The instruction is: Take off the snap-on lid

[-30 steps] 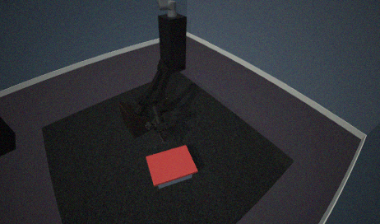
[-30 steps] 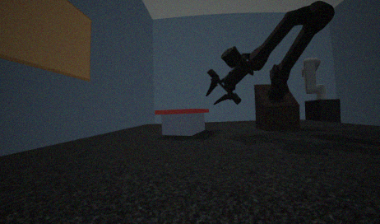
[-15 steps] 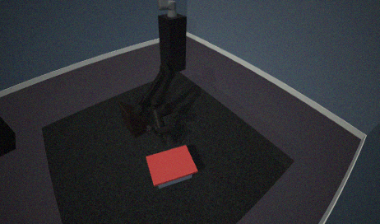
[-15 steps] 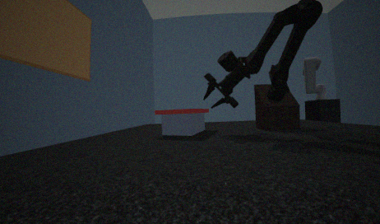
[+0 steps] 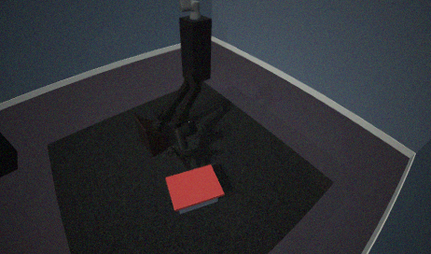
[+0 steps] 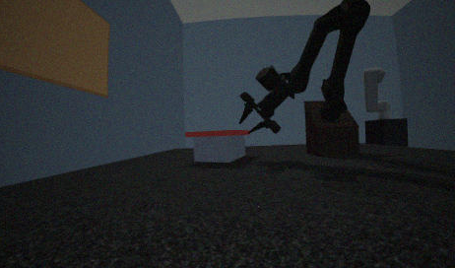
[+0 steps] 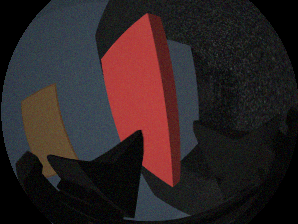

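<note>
My gripper tip is now 90 mm short of the red lid, 30 mm to the left of it and 10 mm above it. From my gripper tip the other things lie so: storage box: 90 mm ahead, 60 mm below, 30 mm to the right.
</note>
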